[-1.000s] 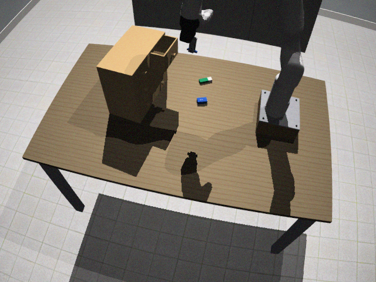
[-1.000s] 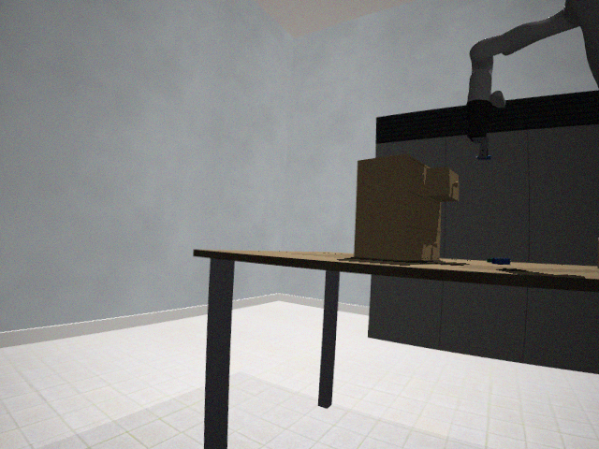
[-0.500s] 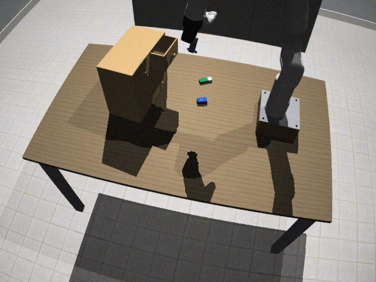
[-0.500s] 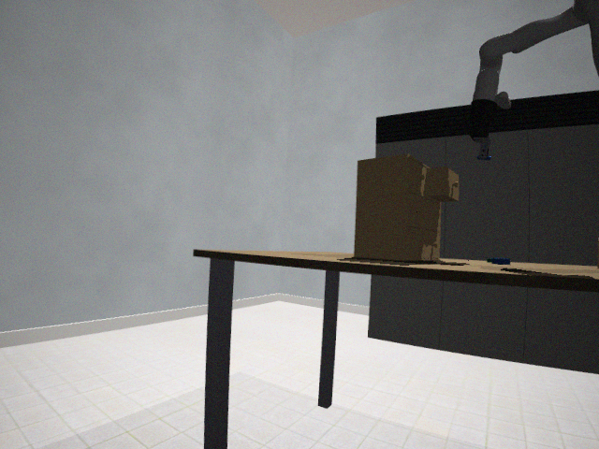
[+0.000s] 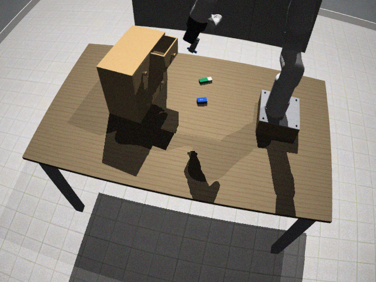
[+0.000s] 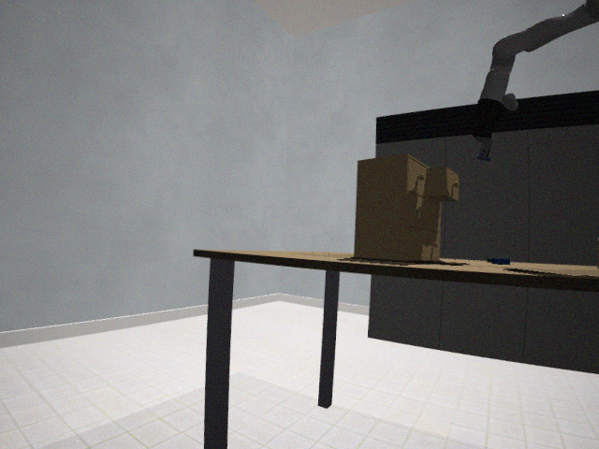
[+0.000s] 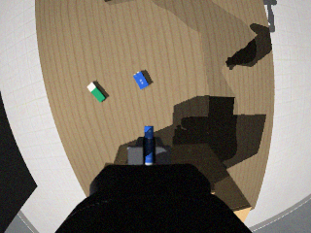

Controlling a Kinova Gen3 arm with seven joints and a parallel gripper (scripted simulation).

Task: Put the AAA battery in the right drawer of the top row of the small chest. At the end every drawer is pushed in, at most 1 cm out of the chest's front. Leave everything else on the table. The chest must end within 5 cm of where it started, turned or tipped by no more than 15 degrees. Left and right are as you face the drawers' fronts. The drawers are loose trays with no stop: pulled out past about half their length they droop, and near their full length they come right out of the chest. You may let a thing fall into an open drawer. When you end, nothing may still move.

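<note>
Now: hand 1 cm above the AAA battery. Round my hand: blue block: 33 cm below, 6 cm behind, 1 cm to the right; then green-and-white block: 34 cm below, 16 cm to the right, 5 cm behind.
</note>
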